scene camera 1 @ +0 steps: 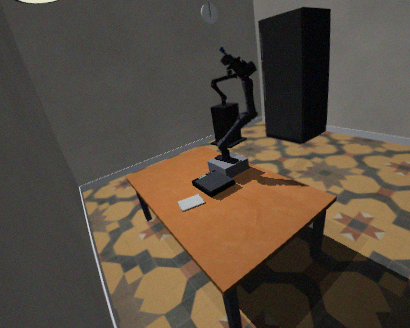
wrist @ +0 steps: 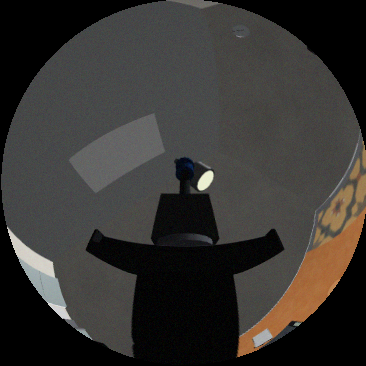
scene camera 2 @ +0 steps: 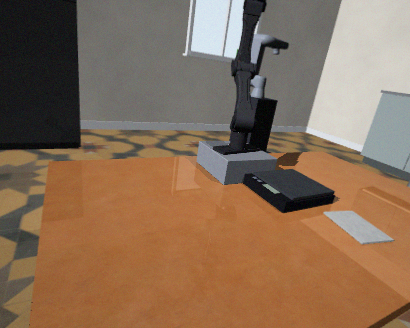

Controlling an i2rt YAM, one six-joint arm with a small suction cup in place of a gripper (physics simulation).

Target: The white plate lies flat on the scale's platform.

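Frame: origin at the arm's base, x left, y down, z back, level; centimetres.
Seen in the pictures: hand, its tool point: (scene camera 1: 221,48) (wrist: 184,165); arm's base, origin of its link: (scene camera 1: 226,159) (scene camera 2: 236,150).
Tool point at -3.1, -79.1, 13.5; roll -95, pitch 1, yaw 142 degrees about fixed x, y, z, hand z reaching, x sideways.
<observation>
Offsets run from my tool point to a thing's top centre, as dx, dy, dz. Level surfaces: height alone.
The white plate {+11.4, +87.6, -59.7} (scene camera 1: 191,202) (scene camera 2: 358,227) (wrist: 262,337) is a thin rectangle lying flat on the table, beside the scale and apart from it. The black scale {+8.8, +83.7, -36.0} (scene camera 1: 213,183) (scene camera 2: 297,187) lies between the plate and the arm's grey base block; its flat dark platform carries nothing. A small part of the scale shows at the lower right edge of the wrist view. My suction cup (scene camera 1: 222,50) (wrist: 185,169) is blue, carries nothing and is raised high above the table, pointing up and away from it. It is out of view at the top in scene camera 2.
The grey base block (scene camera 1: 237,166) (scene camera 2: 235,166) stands on the orange table {dy +88.2} (scene camera 1: 260,215) (scene camera 2: 150,240) right beside the scale. Behind the table stand another arm on a black pedestal (scene camera 1: 226,122) (scene camera 2: 263,125) and a tall black cabinet (scene camera 1: 295,75) (scene camera 2: 37,75).
</observation>
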